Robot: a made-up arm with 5 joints.
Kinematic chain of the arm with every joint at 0, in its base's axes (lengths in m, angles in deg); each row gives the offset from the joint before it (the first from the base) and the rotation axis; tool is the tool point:
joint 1: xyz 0 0 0.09 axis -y
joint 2: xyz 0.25 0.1 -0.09 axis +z
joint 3: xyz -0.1 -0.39 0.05 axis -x
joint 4: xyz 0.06 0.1 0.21 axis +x
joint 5: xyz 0.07 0 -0.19 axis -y
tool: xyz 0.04 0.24 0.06
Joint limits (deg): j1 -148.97..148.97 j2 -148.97..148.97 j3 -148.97..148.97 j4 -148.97..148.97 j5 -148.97..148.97
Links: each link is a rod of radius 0.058 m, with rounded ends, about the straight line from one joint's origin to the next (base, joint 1, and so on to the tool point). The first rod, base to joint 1, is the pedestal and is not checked.
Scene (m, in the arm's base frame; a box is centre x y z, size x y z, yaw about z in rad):
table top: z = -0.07
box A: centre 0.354 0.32 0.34 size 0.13 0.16 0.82 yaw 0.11
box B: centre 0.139 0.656 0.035 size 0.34 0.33 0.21 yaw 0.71
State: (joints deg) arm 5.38 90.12 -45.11 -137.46 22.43
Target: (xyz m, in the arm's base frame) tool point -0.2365 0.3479 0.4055
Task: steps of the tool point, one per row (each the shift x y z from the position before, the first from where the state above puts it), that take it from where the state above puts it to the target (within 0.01 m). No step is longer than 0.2 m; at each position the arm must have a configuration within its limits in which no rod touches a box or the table.
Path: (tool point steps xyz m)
1: -0.0541 -0.0037 0.1819
2: -0.0967 -0.0034 0.1626
3: -0.1332 -0.0031 0.1331
4: -0.1613 -0.0027 0.0951
5: -0.1791 -0.0024 0.0512
6: -0.1445 0.0877 -0.0339
7: -0.1309 0.0637 -0.0738
8: -0.1072 0.0421 -0.1030
9: -0.0781 0.0244 -0.1215

